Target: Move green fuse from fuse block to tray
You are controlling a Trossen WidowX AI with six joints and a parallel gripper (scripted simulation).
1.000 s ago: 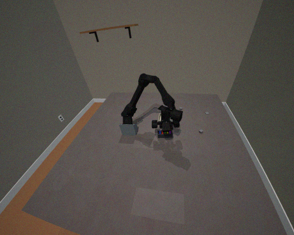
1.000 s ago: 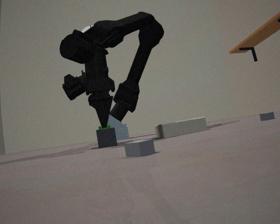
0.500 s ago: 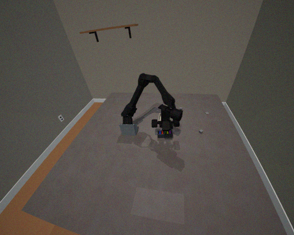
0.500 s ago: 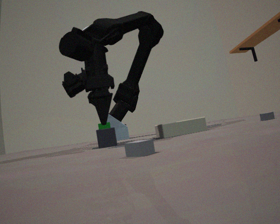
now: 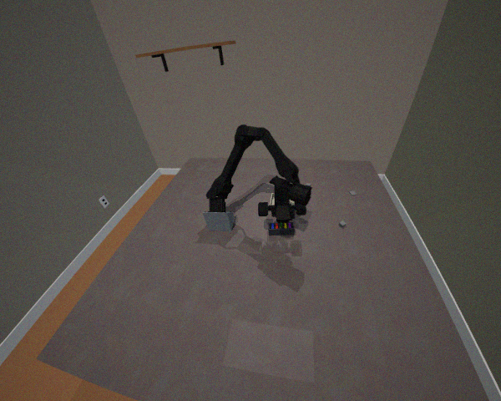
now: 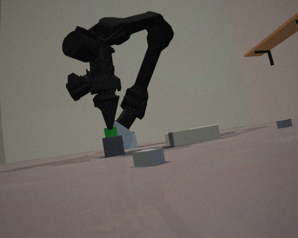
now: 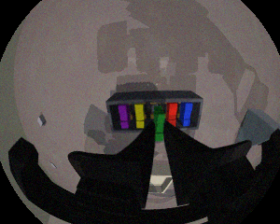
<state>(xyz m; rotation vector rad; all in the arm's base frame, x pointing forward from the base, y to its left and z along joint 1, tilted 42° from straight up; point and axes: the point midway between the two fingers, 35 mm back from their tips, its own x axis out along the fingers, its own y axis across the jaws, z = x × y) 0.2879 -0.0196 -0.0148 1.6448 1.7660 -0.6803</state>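
Right now my gripper tip is 180 mm to the right of the pale tray, 60 mm above it and 10 mm short of it. Round my gripper tip: green fuse (10 mm below).
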